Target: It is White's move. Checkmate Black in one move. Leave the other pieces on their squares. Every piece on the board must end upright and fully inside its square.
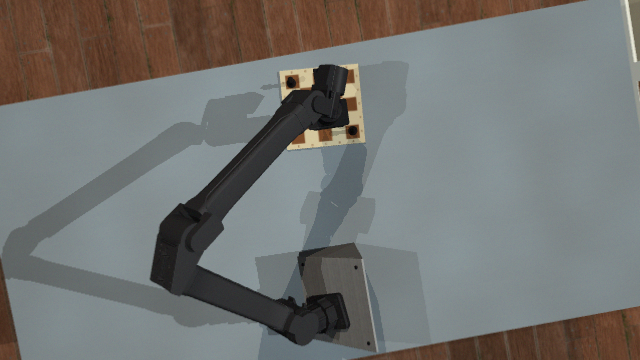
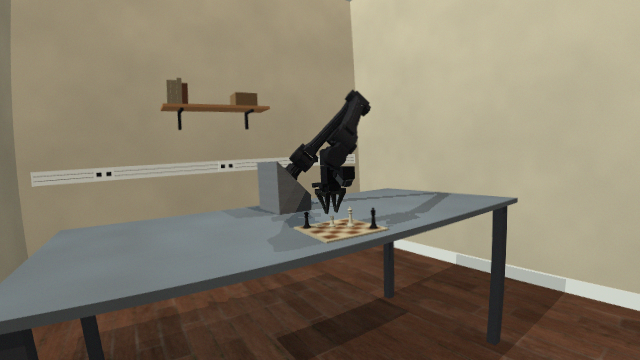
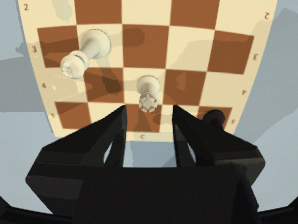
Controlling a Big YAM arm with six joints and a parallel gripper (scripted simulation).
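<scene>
Right now my hand is 4 cm above the short white piece. Also, from my hand: black chess piece 12 cm ahead, 6 cm to the left, 2 cm below; then small chessboard 4 cm ahead, 5 cm below; then tall white piece 5 cm ahead, 4 cm to the left, 2 cm below.
</scene>
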